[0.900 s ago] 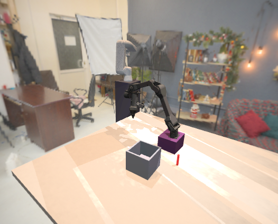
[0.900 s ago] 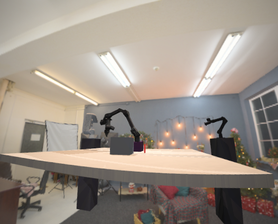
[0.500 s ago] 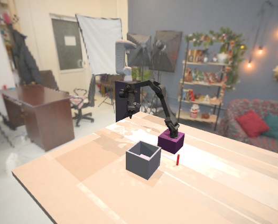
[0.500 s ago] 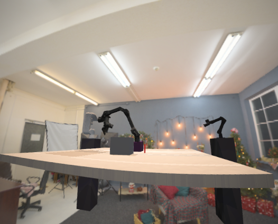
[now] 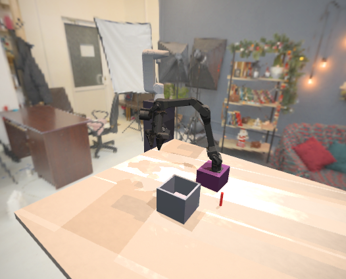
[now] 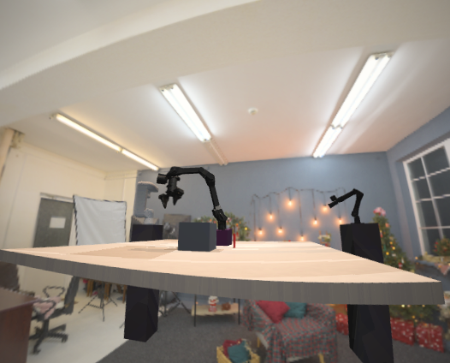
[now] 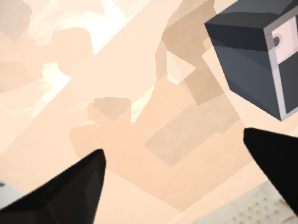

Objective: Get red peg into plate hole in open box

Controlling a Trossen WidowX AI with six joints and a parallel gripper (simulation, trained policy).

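My gripper tip is 400 mm to the right of the red peg, 200 mm above it and 40 mm past it.
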